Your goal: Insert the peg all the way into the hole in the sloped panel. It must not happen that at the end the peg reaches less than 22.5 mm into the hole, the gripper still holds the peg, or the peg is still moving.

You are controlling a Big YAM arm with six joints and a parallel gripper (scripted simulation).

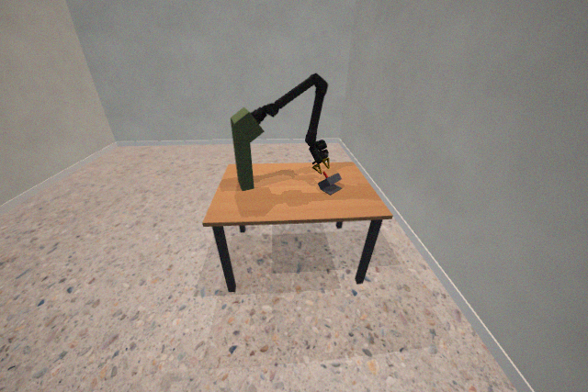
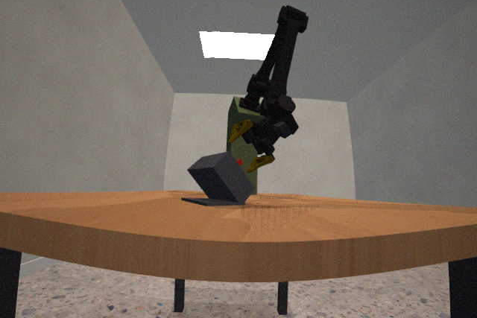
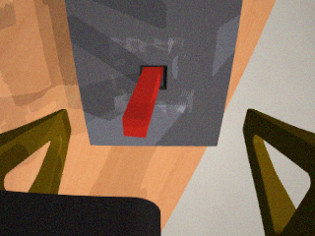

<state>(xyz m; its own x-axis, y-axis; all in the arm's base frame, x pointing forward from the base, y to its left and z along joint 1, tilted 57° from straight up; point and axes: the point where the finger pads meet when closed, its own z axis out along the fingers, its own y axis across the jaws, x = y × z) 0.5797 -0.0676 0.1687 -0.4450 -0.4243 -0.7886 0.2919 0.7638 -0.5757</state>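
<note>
The red peg is 20 mm ahead of my hand, 20 mm to the right of it and 40 mm below it.
</note>
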